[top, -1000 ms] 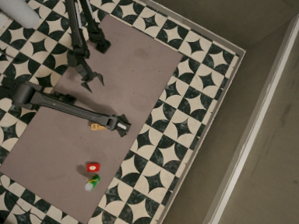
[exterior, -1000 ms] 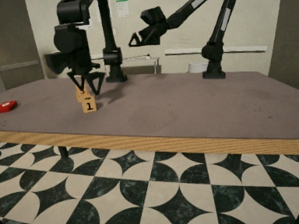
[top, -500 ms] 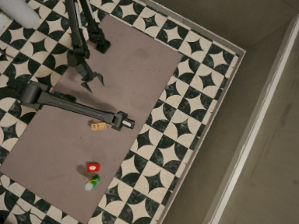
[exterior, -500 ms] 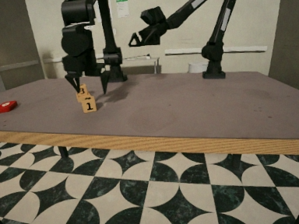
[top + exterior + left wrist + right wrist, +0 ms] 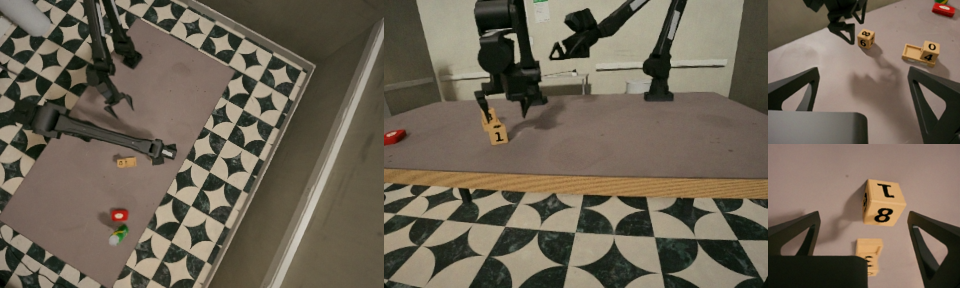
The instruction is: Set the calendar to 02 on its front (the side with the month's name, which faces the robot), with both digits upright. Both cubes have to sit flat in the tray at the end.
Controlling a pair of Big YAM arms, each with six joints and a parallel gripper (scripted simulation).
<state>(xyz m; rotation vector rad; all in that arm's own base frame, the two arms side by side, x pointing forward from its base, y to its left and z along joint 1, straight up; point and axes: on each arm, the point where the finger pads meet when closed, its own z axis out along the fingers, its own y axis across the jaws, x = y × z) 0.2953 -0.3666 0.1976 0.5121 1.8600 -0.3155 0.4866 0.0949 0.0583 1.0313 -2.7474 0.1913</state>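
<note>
My right hand is 17 cm past the cube, 15 cm to the left of it and 4 cm above it. From my right hand the other things lie so: wooden tray: 15 cm behind, 14 cm to the right, 6 cm below; then red block: 4 cm behind, 43 cm to the right, 5 cm below; then white bottle: 3 cm ahead, 52 cm to the right, 1 cm below.
</note>
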